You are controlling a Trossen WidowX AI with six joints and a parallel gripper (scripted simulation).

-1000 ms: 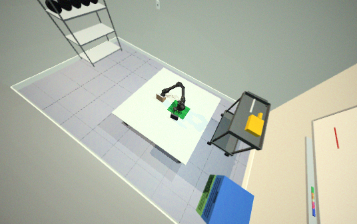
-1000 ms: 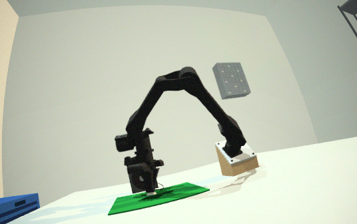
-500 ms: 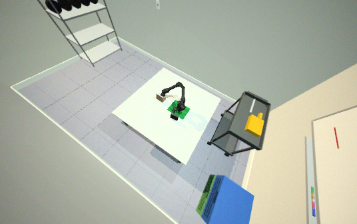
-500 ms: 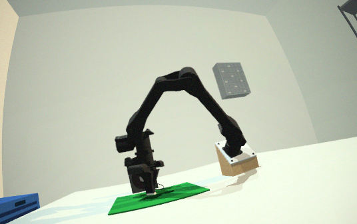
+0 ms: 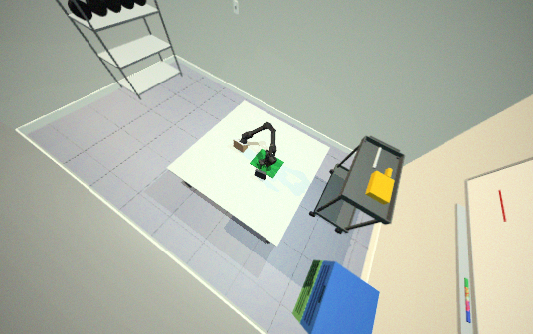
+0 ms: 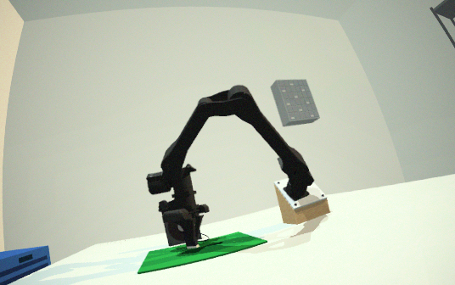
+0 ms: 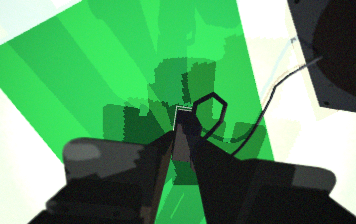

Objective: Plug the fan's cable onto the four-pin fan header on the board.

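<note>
My gripper tip is 1 cm short of the dark fan plug and 1 cm below it. Also, from my gripper tip: black square fan 1 cm ahead, 15 cm to the right, 4 cm above; green board 1 cm behind, 3 cm to the left, 4 cm below; four-pin fan header 1 cm ahead, 2 cm below.
</note>
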